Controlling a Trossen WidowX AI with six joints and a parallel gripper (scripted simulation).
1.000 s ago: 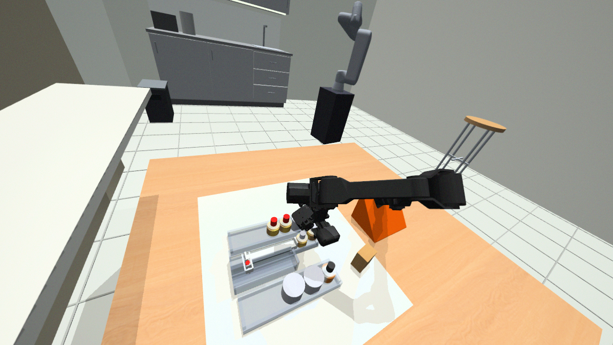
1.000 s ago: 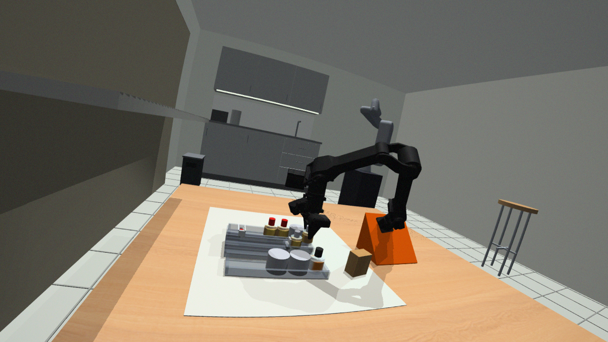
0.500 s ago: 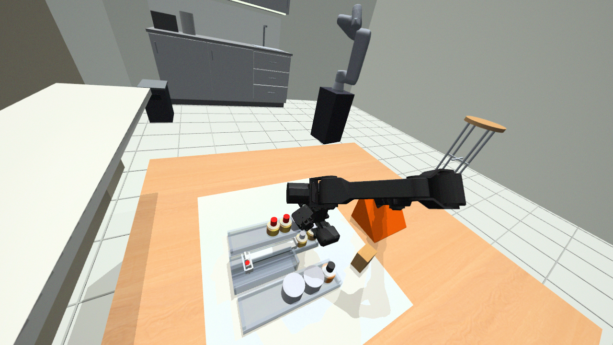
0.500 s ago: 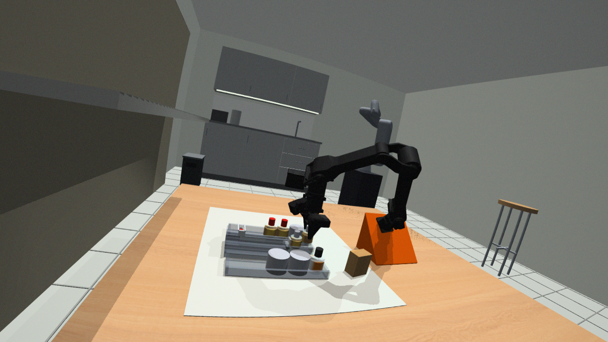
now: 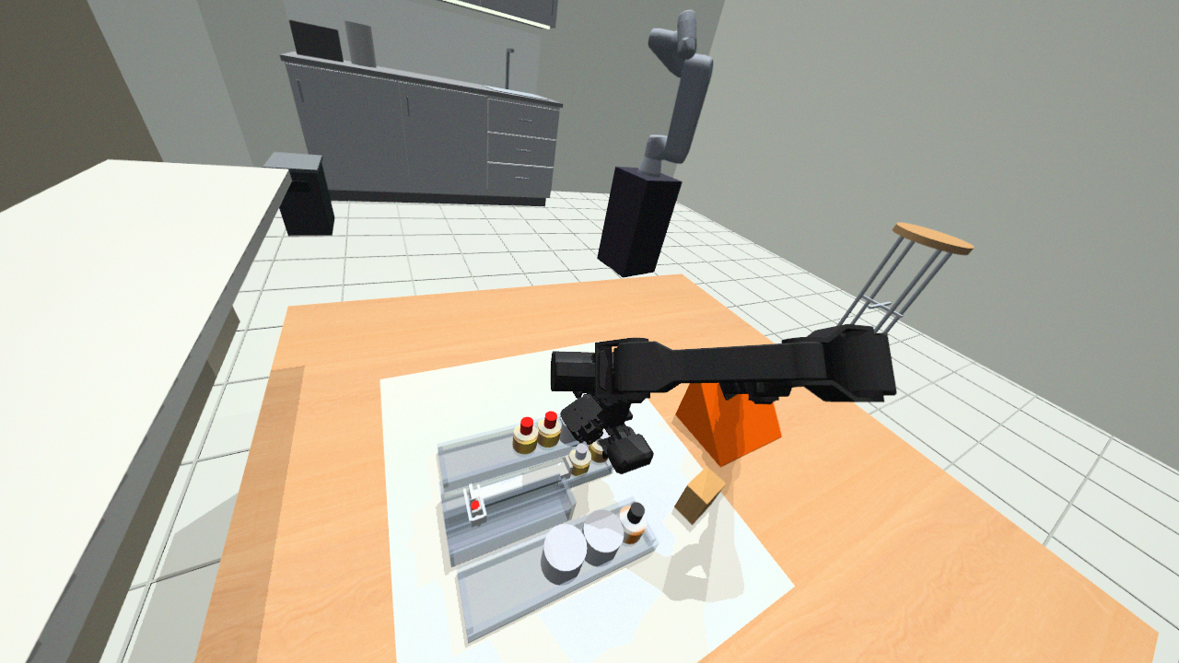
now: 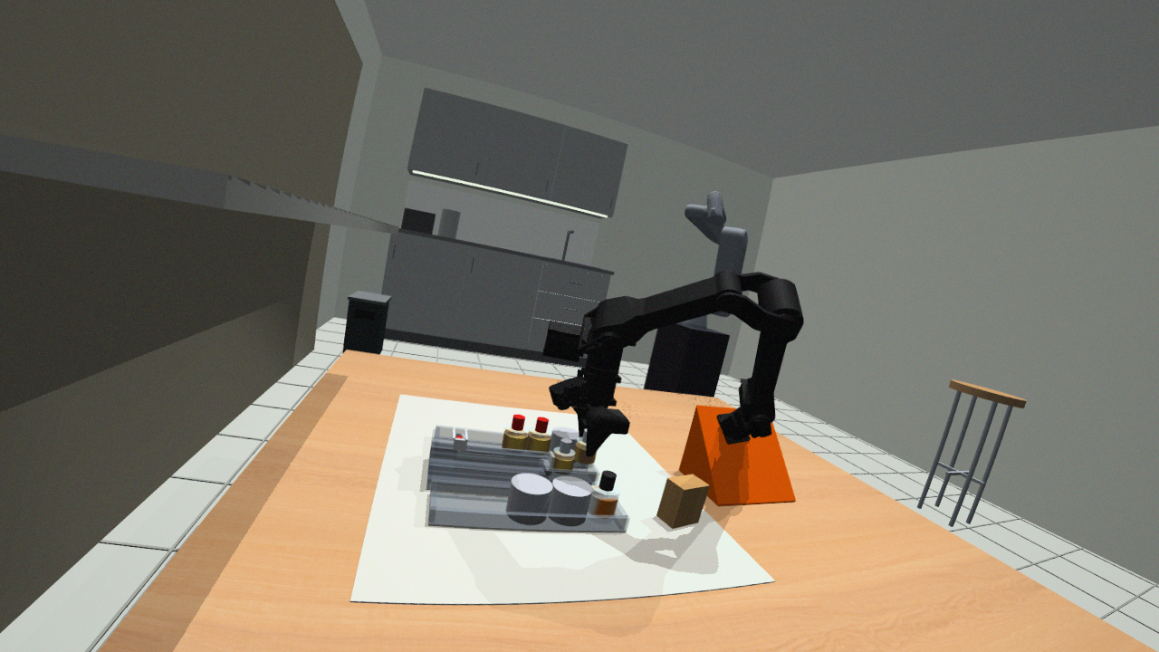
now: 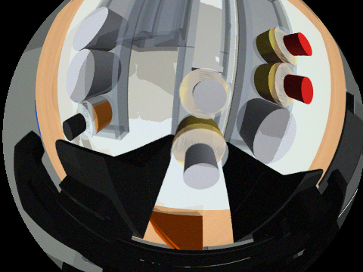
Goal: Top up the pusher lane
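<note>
Right now the sprung lane is 150 mm ahead of my gripper tip and 40 mm below it. The rest, counted from my gripper tip: brown box (110 mm behind, 150 mm to the left, 20 mm below); then red mark (230 mm ahead, 20 mm above).
</note>
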